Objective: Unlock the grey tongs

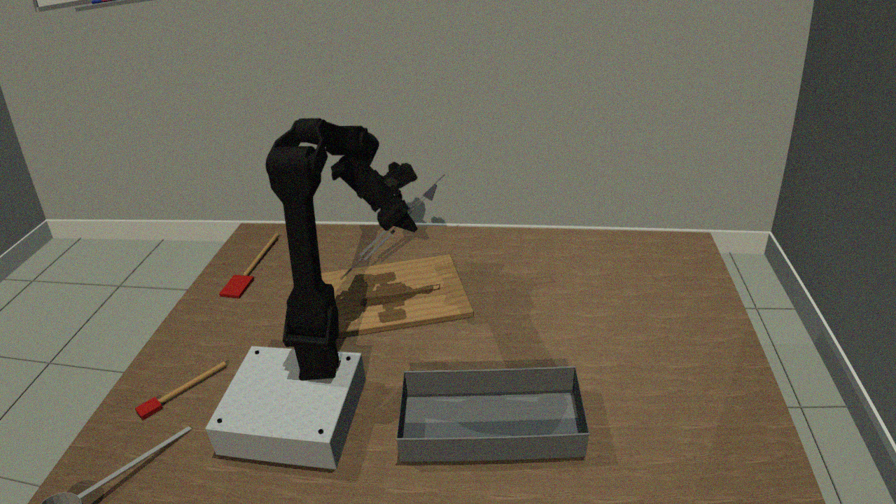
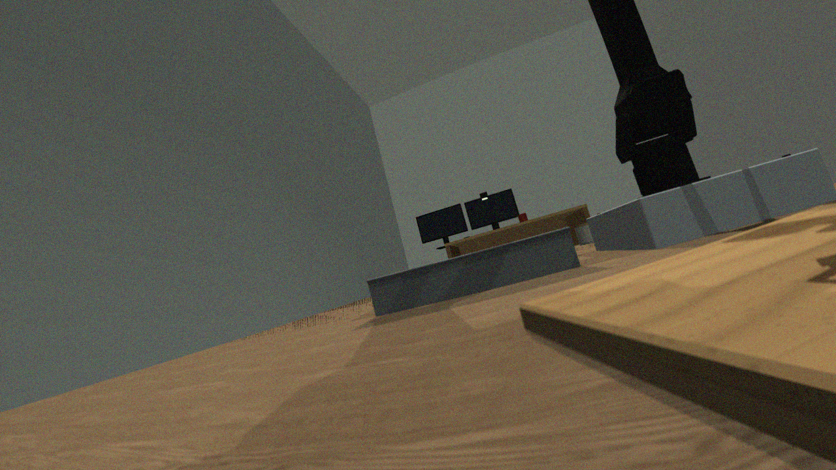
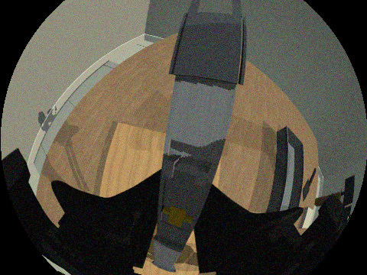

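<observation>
Right now the yellow lock piece is 3 cm behind my gripper tip and 3 cm above it. Also, from my gripper tip: roasting tin: 10 cm ahead, 42 cm to the right, 14 cm below; wooden board: 9 cm behind, 1 cm to the right, 16 cm below.
</observation>
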